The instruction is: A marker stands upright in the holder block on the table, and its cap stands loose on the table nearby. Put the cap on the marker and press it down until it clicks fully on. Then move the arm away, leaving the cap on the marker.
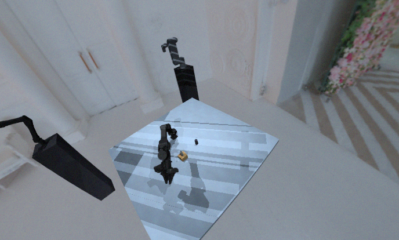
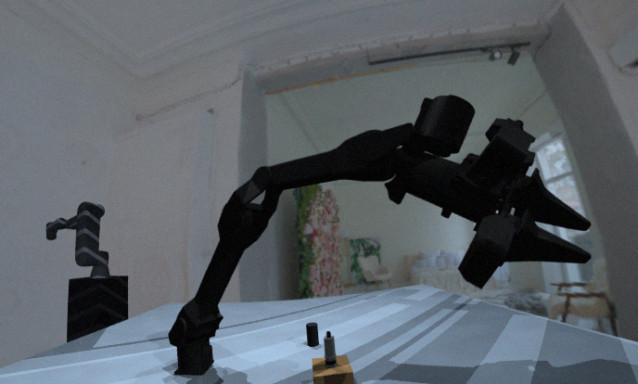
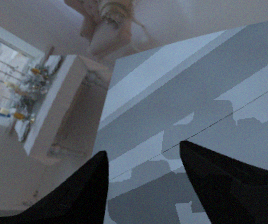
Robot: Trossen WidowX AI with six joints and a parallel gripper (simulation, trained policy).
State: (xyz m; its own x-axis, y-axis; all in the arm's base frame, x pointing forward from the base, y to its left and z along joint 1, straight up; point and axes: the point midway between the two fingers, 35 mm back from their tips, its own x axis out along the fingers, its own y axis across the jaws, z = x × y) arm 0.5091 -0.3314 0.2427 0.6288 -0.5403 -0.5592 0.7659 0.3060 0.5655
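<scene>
Right now the dark cap is 270 mm behind my gripper tip, 450 mm to the left of it and 200 mm below it. From my gripper tip the other things lie so: white marker: 240 mm behind, 250 mm to the left, 150 mm below; then holder block: 240 mm behind, 250 mm to the left, 200 mm below.
</scene>
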